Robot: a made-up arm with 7 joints. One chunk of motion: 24 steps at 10 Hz.
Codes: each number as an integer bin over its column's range. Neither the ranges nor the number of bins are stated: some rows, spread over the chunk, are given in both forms.
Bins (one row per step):
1: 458 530 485 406 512 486
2: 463 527 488 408 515 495
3: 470 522 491 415 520 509
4: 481 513 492 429 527 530
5: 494 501 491 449 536 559
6: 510 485 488 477 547 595
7: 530 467 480 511 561 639
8: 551 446 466 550 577 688
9: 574 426 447 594 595 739
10: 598 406 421 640 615 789
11: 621 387 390 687 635 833
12: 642 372 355 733 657 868
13: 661 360 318 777 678 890
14: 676 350 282 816 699 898
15: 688 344 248 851 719 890
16: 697 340 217 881 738 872
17: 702 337 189 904 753 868
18: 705 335 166 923 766 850
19: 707 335 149 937 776 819
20: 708 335 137 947 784 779
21: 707 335 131 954 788 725
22: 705 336 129 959 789 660
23: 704 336 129 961 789 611
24: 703 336 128 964 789 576
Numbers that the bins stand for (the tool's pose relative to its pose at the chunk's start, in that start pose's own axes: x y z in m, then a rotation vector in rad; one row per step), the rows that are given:
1: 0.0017 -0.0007 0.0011 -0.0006 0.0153 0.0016
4: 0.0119 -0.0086 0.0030 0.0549 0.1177 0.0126
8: 0.0427 -0.0402 -0.0041 0.3468 0.4591 0.0522
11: 0.0735 -0.0679 -0.0246 0.6773 0.8550 0.0885
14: 0.0977 -0.0853 -0.0538 0.9885 1.2920 0.1047
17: 0.1092 -0.0915 -0.0789 1.2008 1.6606 0.0972
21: 0.1114 -0.0924 -0.0946 1.3214 1.8995 0.0614
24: 0.1096 -0.0919 -0.0954 1.3456 1.9064 0.0241
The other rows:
2: 0.0039 -0.0021 0.0019 0.0043 0.0358 0.0039
3: 0.0070 -0.0044 0.0027 0.0212 0.0699 0.0074
5: 0.0176 -0.0143 0.0027 0.1032 0.1792 0.0199
6: 0.0246 -0.0218 0.0019 0.1707 0.2543 0.0289
7: 0.0334 -0.0303 -0.0003 0.2527 0.3498 0.0399
9: 0.0528 -0.0496 -0.0092 0.4530 0.5820 0.0649
10: 0.0634 -0.0590 -0.0162 0.5639 0.7185 0.0774
12: 0.0828 -0.0750 -0.0341 0.7883 1.0052 0.0972
13: 0.0911 -0.0806 -0.0441 0.8944 1.1486 0.1027
15: 0.1030 -0.0882 -0.0630 1.0730 1.4285 0.1027
16: 0.1070 -0.0900 -0.0714 1.1453 1.5582 0.0982
18: 0.1105 -0.0924 -0.0851 1.2467 1.7493 0.0927
19: 0.1114 -0.0924 -0.0897 1.2804 1.8176 0.0850
20: 0.1118 -0.0924 -0.0930 1.3046 1.8722 0.0749
22: 0.1105 -0.0919 -0.0951 1.3335 1.9064 0.0452
23: 0.1101 -0.0919 -0.0951 1.3383 1.9064 0.0329

